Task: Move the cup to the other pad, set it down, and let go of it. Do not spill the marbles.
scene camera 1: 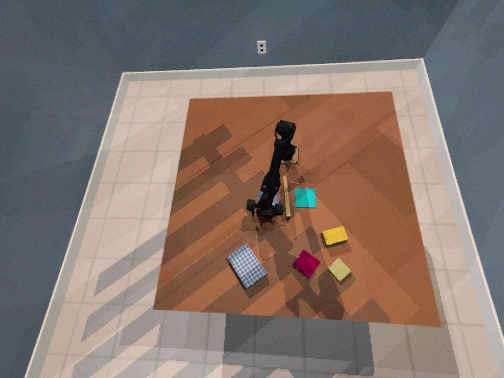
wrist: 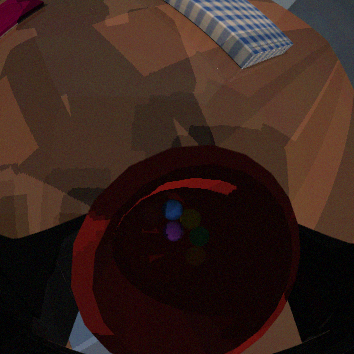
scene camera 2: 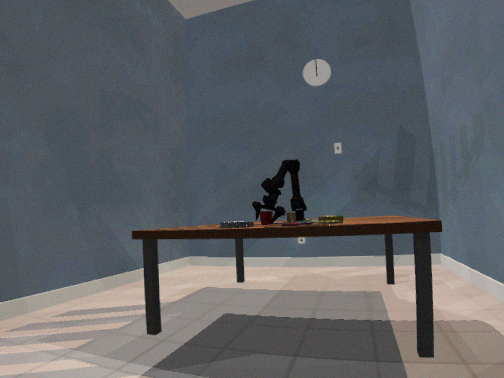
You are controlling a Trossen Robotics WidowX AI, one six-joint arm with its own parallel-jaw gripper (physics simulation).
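Places are measured from the arm's base along level axes (x ahead, y left, z up), in millimetres.
Pixels of known places: gripper, fingertip midpoint: (scene camera 1: 261,218) (wrist: 187,218) (scene camera 2: 263,221); arm's base, link origin: (scene camera 1: 286,154) (scene camera 2: 300,219).
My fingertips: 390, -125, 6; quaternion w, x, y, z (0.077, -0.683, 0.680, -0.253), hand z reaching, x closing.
For each thing: its middle in the pictures, then the offset to it from my fingertips, as dx, dy, dz. "pt": a spot on its surface instead. Level surfaces: height alone.
- dark red cup, body centre: (wrist: 177,252) (scene camera 1: 263,214) (scene camera 2: 266,217) -14, +12, +20
- light blue pad, body centre: (wrist: 143,346) (scene camera 1: 267,200) -107, +28, -24
- cyan pad, body centre: (scene camera 1: 305,198) -128, +231, -24
- thin wooden bar, surface spot: (scene camera 1: 286,196) pt -111, +129, +42
- blue checked box, body centre: (wrist: 221,6) (scene camera 2: 236,224) (scene camera 1: 246,265) +245, -60, -4
- magenta block, body centre: (scene camera 1: 306,263) +219, +232, -12
- yellow block, body centre: (scene camera 2: 330,219) (scene camera 1: 334,236) +77, +373, -1
- olive block, body centre: (scene camera 1: 339,269) +237, +388, -10
- wooden table, surface height: dz -16
The dark red cup (scene camera 1: 260,218) (scene camera 2: 265,217) (wrist: 84,260) stands upright on the light blue pad (scene camera 1: 259,194) (wrist: 80,336). Several coloured marbles (wrist: 173,220) lie at its bottom. My gripper (scene camera 1: 265,209) (scene camera 2: 268,212) (wrist: 187,218) is open and reaches down over the cup, one black finger on each side of it, both clear of its wall. The cyan pad (scene camera 1: 305,198) lies to the right, past a thin wooden bar (scene camera 1: 286,196). The arm hides most of the light blue pad in the overhead view.
A blue checked box (scene camera 1: 247,265) (scene camera 2: 236,224) (wrist: 239,28) lies in front of the cup. A magenta block (scene camera 1: 306,263) (wrist: 14,8), a yellow block (scene camera 1: 334,235) (scene camera 2: 331,218) and an olive block (scene camera 1: 340,269) lie front right on the wooden table (scene camera 1: 370,157).
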